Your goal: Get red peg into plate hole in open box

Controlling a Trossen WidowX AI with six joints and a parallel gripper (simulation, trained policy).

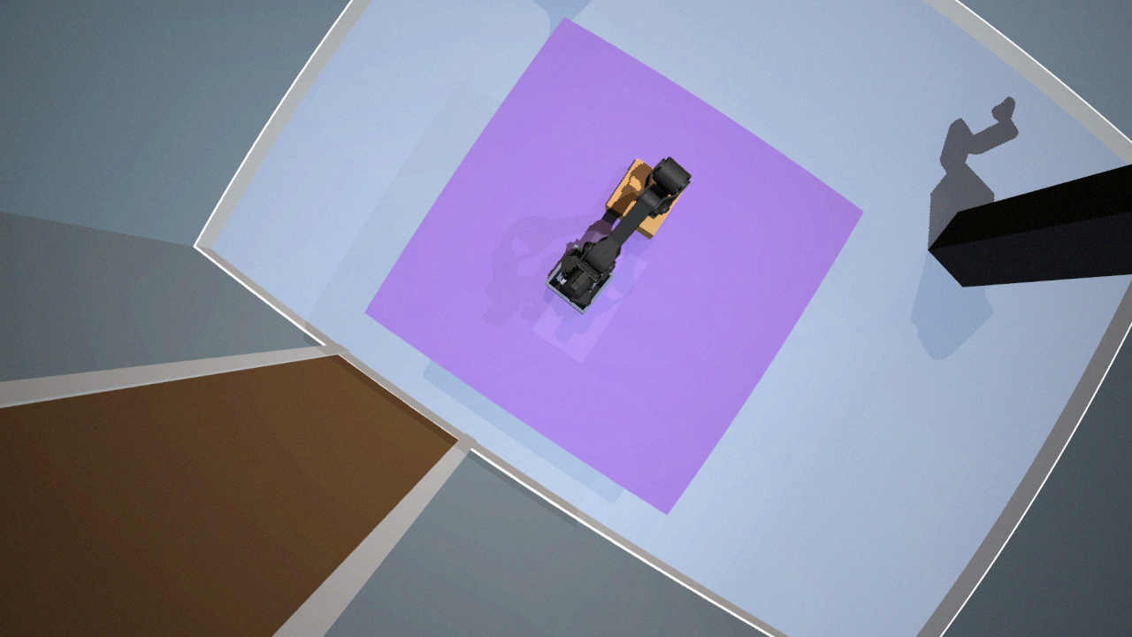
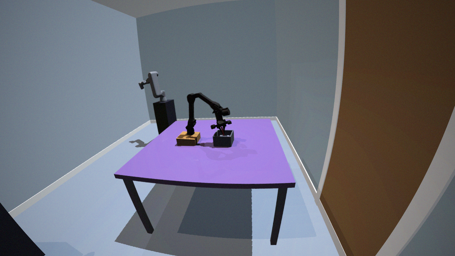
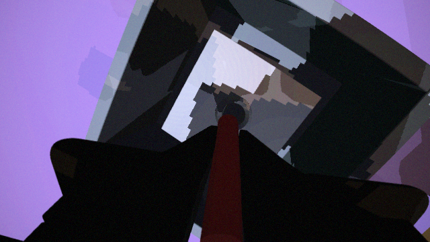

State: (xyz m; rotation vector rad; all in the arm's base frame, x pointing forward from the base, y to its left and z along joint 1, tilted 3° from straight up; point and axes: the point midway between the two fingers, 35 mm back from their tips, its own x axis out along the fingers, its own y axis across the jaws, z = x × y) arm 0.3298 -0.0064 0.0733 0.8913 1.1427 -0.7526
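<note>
The red peg is 10 mm behind my gripper tip, 10 mm to the left of it and 20 mm above it. Round my gripper tip: dark box (60 mm below).
</note>
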